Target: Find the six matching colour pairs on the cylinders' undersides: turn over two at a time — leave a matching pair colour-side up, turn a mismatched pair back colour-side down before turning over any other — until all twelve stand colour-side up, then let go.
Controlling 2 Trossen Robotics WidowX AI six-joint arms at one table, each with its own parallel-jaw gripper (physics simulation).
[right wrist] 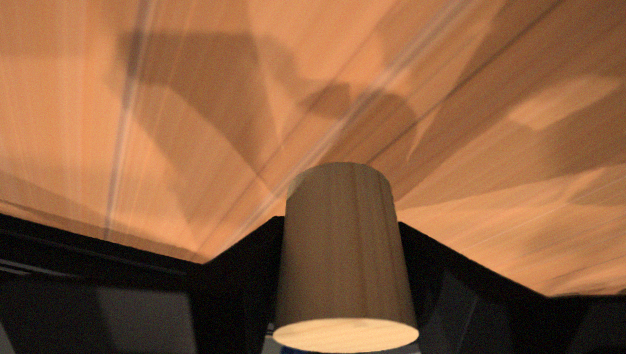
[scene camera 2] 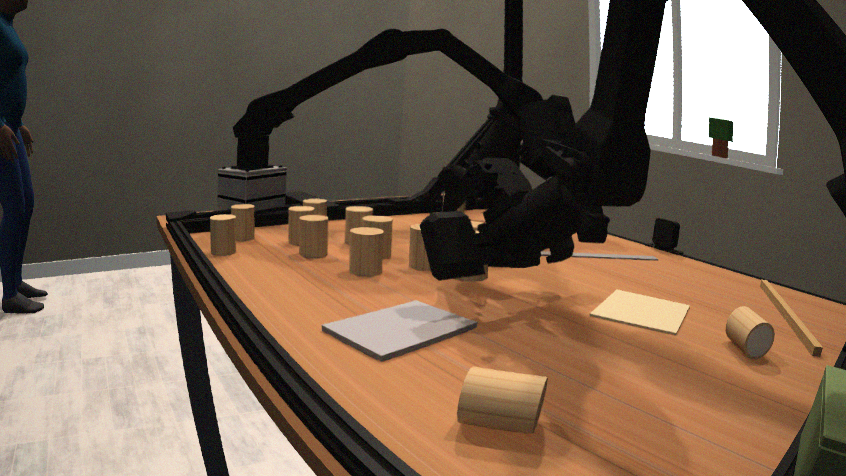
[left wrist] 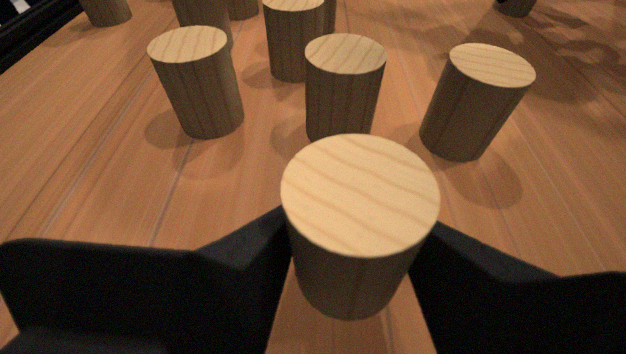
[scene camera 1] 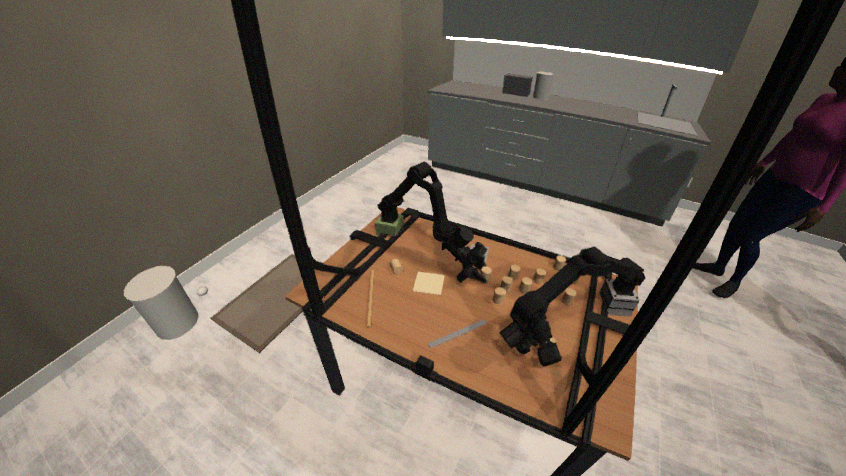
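Seen in the pictures: left gripper, fingertip midpoint: (left wrist: 347, 216) (scene camera 1: 488, 278); right gripper, fingertip midpoint: (right wrist: 337, 229) (scene camera 1: 549, 347); left arm's base, link origin: (scene camera 1: 389, 218); right arm's base, link origin: (scene camera 2: 251, 168) (scene camera 1: 622, 288).
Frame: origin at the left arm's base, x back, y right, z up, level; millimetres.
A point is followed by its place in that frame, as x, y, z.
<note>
My left gripper (scene camera 1: 475, 275) @(-491, 195, -52) (left wrist: 347, 216) @(-491, 195, -52) is shut on a wooden cylinder (scene camera 1: 485, 272) @(-478, 207, -13) (left wrist: 360, 195) @(-476, 190, -13), whose plain end faces the wrist camera. It is close to the standing group, low over the table. My right gripper (right wrist: 337, 229) @(-739, 447, -63) is shut on another cylinder (right wrist: 345, 280) @(-713, 459, -33), held above the table, its plain end toward the bottom of the right wrist view. Both undersides are hidden. Several cylinders (scene camera 1: 499, 294) @(-545, 294, -24) (scene camera 2: 366, 251) @(-572, 119, -43) (left wrist: 345, 90) @(-545, 205, -32) stand with plain ends up. One cylinder (scene camera 1: 396, 265) @(-132, 253, -34) (scene camera 2: 748, 331) @(-125, 210, -44) lies on its side with a grey end face. Another cylinder (scene camera 2: 501, 399) @(-249, -49, -43) lies sideways; its end colour is hidden.
A grey plate (scene camera 2: 396, 332) @(-414, 21, -68) lies near the table edge in scene camera 2. A pale yellow sheet (scene camera 1: 428, 283) @(-273, 274, -71) (scene camera 2: 641, 310) @(-274, 264, -71), a wooden stick (scene camera 1: 370, 298) @(-95, 425, -63) (scene camera 2: 789, 316) @(-83, 376, -65) and a grey metal strip (scene camera 1: 457, 333) @(-435, 471, -71) (scene camera 2: 621, 256) @(-407, 496, -72) lie on the table (scene camera 1: 408, 331) @(-275, 512, -74). Black rails border it.
</note>
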